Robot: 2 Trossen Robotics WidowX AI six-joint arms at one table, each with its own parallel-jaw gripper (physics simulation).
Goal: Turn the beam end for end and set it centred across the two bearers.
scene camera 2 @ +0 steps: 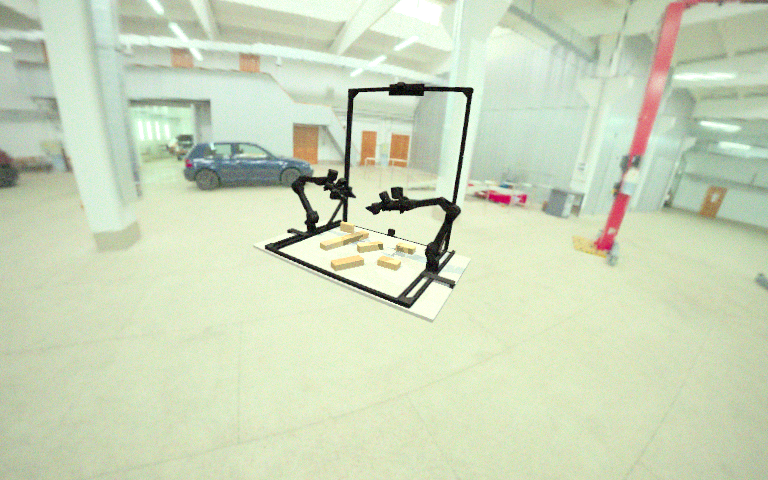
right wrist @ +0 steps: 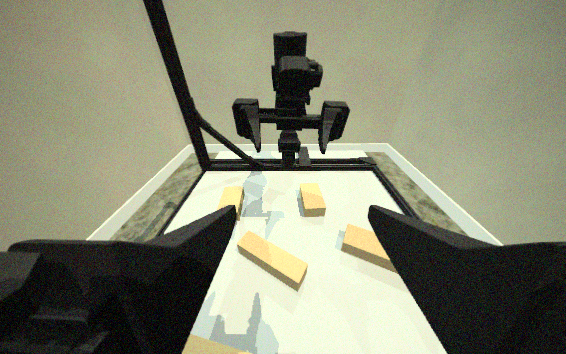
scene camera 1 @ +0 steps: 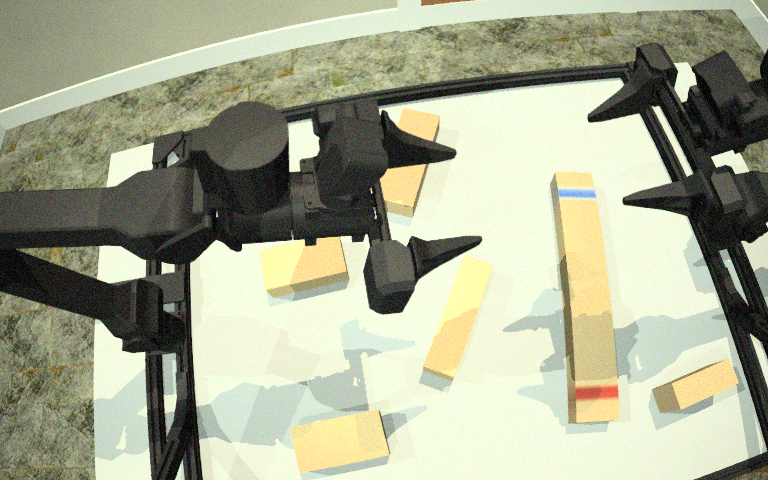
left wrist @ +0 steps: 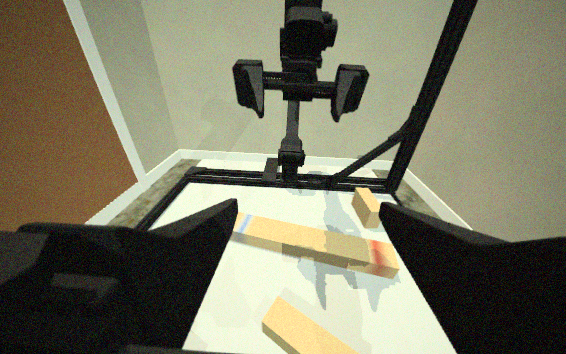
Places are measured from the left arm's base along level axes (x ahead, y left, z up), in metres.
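Where they show: left gripper, between the fingertips: (scene camera 2: 369,206) (right wrist: 291,151) (scene camera 1: 468,195) (left wrist: 308,206); right gripper, between the fingertips: (scene camera 2: 351,198) (right wrist: 301,211) (scene camera 1: 605,158) (left wrist: 299,117); left arm's base, origin of its link: (scene camera 2: 431,270) (right wrist: 288,162) (scene camera 1: 165,333); right arm's base, origin of its link: (scene camera 2: 311,231) (left wrist: 289,178).
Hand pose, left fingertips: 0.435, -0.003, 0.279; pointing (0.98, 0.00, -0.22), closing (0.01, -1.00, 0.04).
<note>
Things, the pixels of their top centre, and the offset from my left fingertips, as dx, dy, dz.
- long wooden beam, centre of its top: (scene camera 1: 589,286) (left wrist: 307,236) (scene camera 2: 345,237) +0.199, -0.042, -0.260
- slanted narrow block, centre of its top: (scene camera 1: 459,314) (left wrist: 317,344) (right wrist: 270,253) (scene camera 2: 370,243) +0.004, -0.043, -0.254
- small block, centre of its top: (scene camera 1: 706,383) (left wrist: 369,198) (scene camera 2: 347,223) +0.326, -0.223, -0.235
The long wooden beam (scene camera 1: 587,283) (scene camera 2: 343,241) (left wrist: 310,241) lies flat on the table, its blue-banded end at the top and its red-banded end at the bottom in scene camera 1. Two short, broad blocks, apparently the bearers, lie apart at the picture's left: an upper one (scene camera 1: 317,261) (scene camera 2: 389,262) (right wrist: 312,197) and a lower one (scene camera 1: 339,441) (scene camera 2: 404,248) (right wrist: 231,196). Nothing rests on them. My left gripper (scene camera 1: 468,195) (left wrist: 308,206) is open and empty, above the table left of the beam. My right gripper (scene camera 1: 606,160) (right wrist: 301,211) is open and empty, above the table near the blue-banded end.
A slanted narrow block (scene camera 1: 458,316) (right wrist: 272,260) lies between the broad blocks and the beam. Another block (scene camera 1: 404,189) (right wrist: 365,245) lies partly behind a left finger in scene camera 1. A small block (scene camera 1: 699,384) (left wrist: 366,207) lies right of the red-banded end. A black frame (scene camera 1: 498,82) edges the table.
</note>
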